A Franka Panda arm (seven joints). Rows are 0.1 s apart.
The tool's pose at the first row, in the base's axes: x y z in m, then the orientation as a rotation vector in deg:
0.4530, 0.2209, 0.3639, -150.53, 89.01, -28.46
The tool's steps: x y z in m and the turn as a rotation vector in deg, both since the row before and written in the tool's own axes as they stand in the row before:
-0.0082, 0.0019, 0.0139, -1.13, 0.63, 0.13
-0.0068, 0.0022, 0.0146, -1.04, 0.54, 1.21
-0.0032, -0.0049, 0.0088, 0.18, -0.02, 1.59
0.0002, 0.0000, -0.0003, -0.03, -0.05, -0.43
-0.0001, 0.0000, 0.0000, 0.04, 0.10, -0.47
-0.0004, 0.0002, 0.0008, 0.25, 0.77, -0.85
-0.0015, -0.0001, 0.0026, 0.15, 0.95, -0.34
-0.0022, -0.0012, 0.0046, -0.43, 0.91, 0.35
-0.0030, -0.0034, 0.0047, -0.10, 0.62, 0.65
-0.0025, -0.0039, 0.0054, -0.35, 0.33, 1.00
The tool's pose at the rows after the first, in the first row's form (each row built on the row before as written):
0.4519, 0.2254, 0.3483, -151.34, 90.09, -28.60
0.4512, 0.2282, 0.3323, -151.06, 92.44, -28.62
0.4565, 0.2319, 0.3240, -149.42, 94.27, -28.66
0.4565, 0.2318, 0.3243, -149.84, 93.75, -28.59
0.4565, 0.2319, 0.3243, -150.28, 93.17, -28.77
0.4564, 0.2320, 0.3234, -151.04, 92.16, -30.05
0.4566, 0.2329, 0.3205, -151.41, 91.89, -31.50
0.4581, 0.2346, 0.3158, 150.42, -92.19, 32.26
0.4612, 0.2379, 0.3111, 149.48, -92.92, 32.95
0.4652, 0.2408, 0.3060, 148.33, -94.17, 33.06

